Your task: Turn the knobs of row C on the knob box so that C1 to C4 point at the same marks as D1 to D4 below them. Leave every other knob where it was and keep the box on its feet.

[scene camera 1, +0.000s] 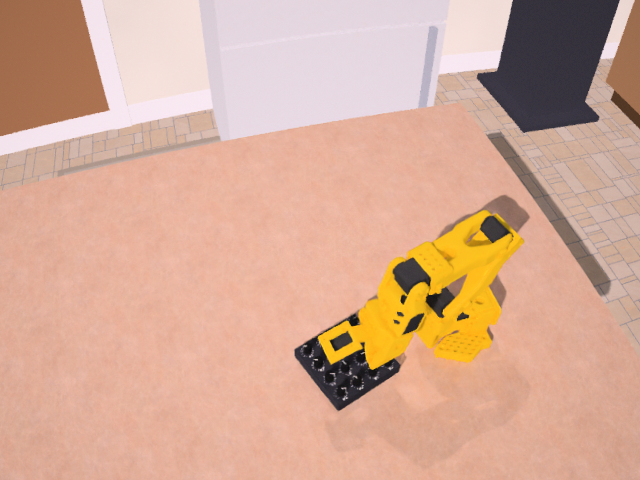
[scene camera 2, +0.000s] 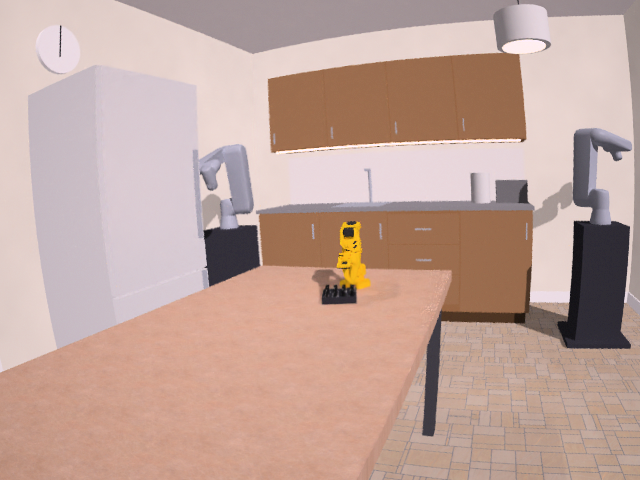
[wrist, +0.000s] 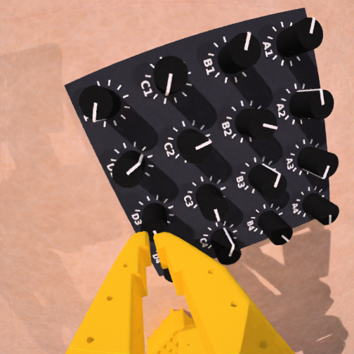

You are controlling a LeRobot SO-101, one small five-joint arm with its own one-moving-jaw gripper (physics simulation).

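Pixels of known places: end effector, tool point: (scene camera 1: 371, 364) (scene camera 2: 351, 282); arm's base, origin of the base link: (scene camera 1: 442, 335).
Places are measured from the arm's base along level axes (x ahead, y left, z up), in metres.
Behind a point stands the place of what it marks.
The black knob box (scene camera 1: 311, 372) {x 0.209, y 0.013, z 0.019 m} (scene camera 2: 339, 299) {x 0.206, y 0.023, z 0.016 m} (wrist: 125, 75) stands flat on the table. In the wrist view, knobs C1 (wrist: 172, 67) and D1 (wrist: 95, 97) have their white lines pointing down the picture. C2 (wrist: 191, 145) points right and slightly up; D2 (wrist: 125, 171) points up and right, more steeply. C3 (wrist: 207, 197) points down. C4 (wrist: 224, 242) has a bent-looking line down its right side. D3 (wrist: 154, 215) is partly visible, its line mostly hidden. D4 (wrist: 168, 274) is mostly behind my jaws. My gripper (wrist: 151, 236) is shut and empty, its tips drawn over D3's lower end; contact is unclear.
Rows B (wrist: 240, 52) and A (wrist: 300, 40) stand on the right of the box in the wrist view. The arm's base stands on the table (scene camera 1: 206, 232) {x 0.308, y -0.303, z 0.000 m} beside the box. A fridge (scene camera 1: 330, 77) and kitchen cabinets (scene camera 2: 361, 103) are beyond the table.
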